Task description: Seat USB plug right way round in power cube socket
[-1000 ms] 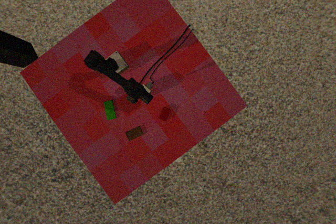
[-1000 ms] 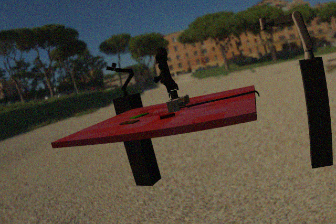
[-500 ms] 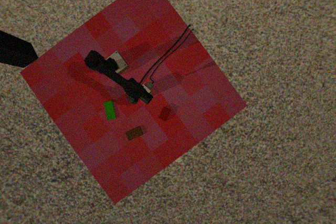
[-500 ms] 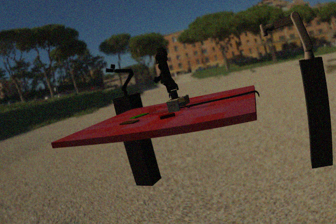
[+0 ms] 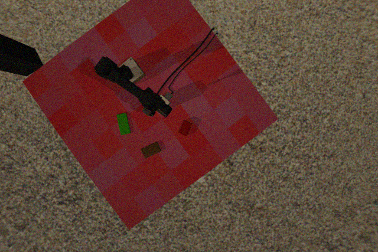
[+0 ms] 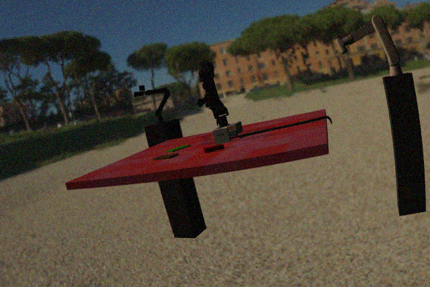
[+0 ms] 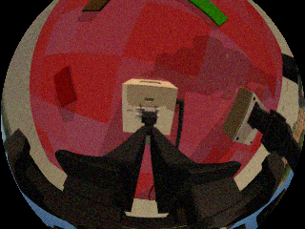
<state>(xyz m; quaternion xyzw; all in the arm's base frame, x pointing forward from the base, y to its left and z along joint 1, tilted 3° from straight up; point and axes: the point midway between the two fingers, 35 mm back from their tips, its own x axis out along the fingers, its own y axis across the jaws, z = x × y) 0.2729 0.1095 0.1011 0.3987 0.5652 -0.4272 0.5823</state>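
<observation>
Right now my gripper tip is 2 cm above the USB plug. Also, from my gripper tip: brown block: 24 cm ahead, 22 cm to the right, 13 cm below; dark red block: 22 cm ahead, 6 cm to the left, 12 cm below; green block: 1 cm behind, 30 cm to the right, 13 cm below.
</observation>
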